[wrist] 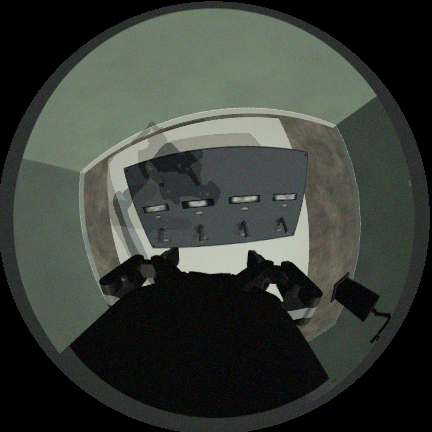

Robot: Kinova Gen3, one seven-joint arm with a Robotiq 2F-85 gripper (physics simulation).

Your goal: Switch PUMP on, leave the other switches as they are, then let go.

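Frame: origin at the arm's base, x ahead, y down, z left, level; centimetres.
Where they show: gripper, between the fingertips: (212, 256).
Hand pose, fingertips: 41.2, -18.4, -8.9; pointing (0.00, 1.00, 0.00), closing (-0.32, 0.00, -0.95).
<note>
Each offset is from my fingertips to the top centre of the thing, as dx, dy, dz. "spot": to the spot under its first point. Level surfaces: height alone.
A dark grey switch panel (250, 170) lies in front of my gripper in the wrist view, with four small toggle switches in a row near its lower edge. The PUMP switch @(-2.0, +16.5, -7.9) (243, 229) is third from the left, below its label plate @(spot: +5.9, +16.9, -9.6) (244, 199). The lettering is blurred, and I cannot tell for sure which way its lever leans. The other switches are the leftmost @(+3.0, +16.5, +15.6) (161, 235), the second @(spot: +0.7, +17.9, +3.6) (201, 233) and the rightmost @(-4.4, +16.5, -19.7) (282, 225). My gripper (212, 256) is open, with nothing between its fingers. Its fingertips show below the panel's lower edge, apart from the switches.
A pale mat @(dy +29.7) (225, 256) lies under the panel on a brown mottled table (327, 200). Shadows of the arm fall across the panel's left part. A black box-like object (356, 297) with a thin bent piece shows at the lower right. Green surfaces surround the table.
</note>
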